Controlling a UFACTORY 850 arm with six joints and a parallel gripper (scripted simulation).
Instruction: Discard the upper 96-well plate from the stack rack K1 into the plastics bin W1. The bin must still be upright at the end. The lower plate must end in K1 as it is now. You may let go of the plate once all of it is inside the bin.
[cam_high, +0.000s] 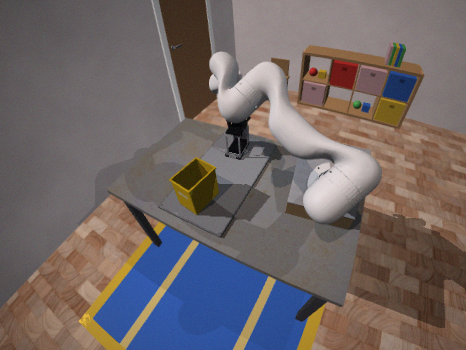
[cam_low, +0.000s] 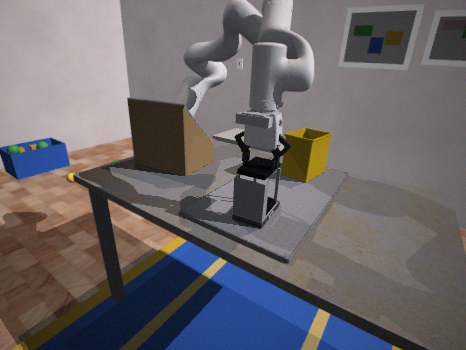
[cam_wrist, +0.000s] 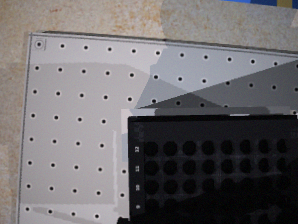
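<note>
My hand is 60 mm short of the yellow plastics bin, 420 mm to the right of it and 80 mm above it. Round my hand: black 96-well plate 10 mm below.
</note>
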